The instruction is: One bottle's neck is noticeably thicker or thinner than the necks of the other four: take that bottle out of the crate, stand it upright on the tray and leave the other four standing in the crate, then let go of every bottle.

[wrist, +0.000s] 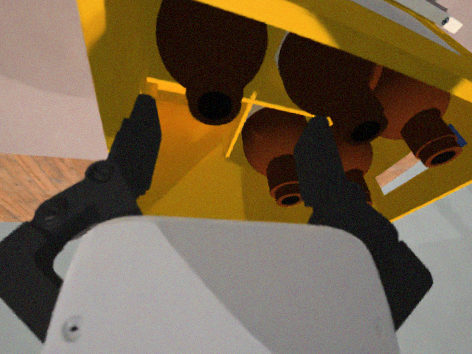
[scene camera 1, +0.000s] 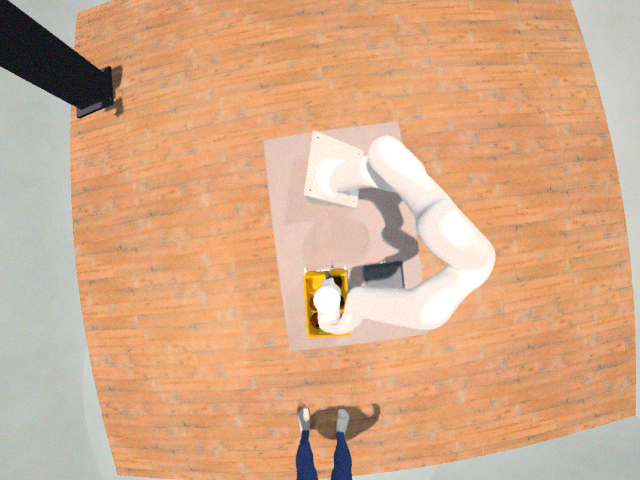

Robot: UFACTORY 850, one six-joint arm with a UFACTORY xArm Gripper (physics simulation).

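The yellow crate (scene camera 1: 307, 310) (wrist: 95, 65) holds the brown bottles. In the wrist view, one bottle (wrist: 212, 50) has its neck in the gap between the fingertips. Another bottle (wrist: 320, 70) is right of it, a third bottle (wrist: 412, 102) at far right, a fourth bottle (wrist: 267, 137) lower in the middle, and a fifth bottle (wrist: 358, 152) partly behind the right finger. Angle and shade make the neck widths hard to compare. My gripper (wrist: 233, 124) is open and empty over the crate; the arm hides much of it in the scene view. The dark grey tray (scene camera 1: 385, 273) bears no bottle that I can see.
The tray stands right of the crate, beside my forearm, partly in the arm's shadow. Crate and tray are on a pinkish mat (scene camera 1: 284, 248). The arm's base plate (scene camera 1: 315, 149) is at the mat's back. A person's feet (scene camera 1: 341, 419) are in front of the mat.
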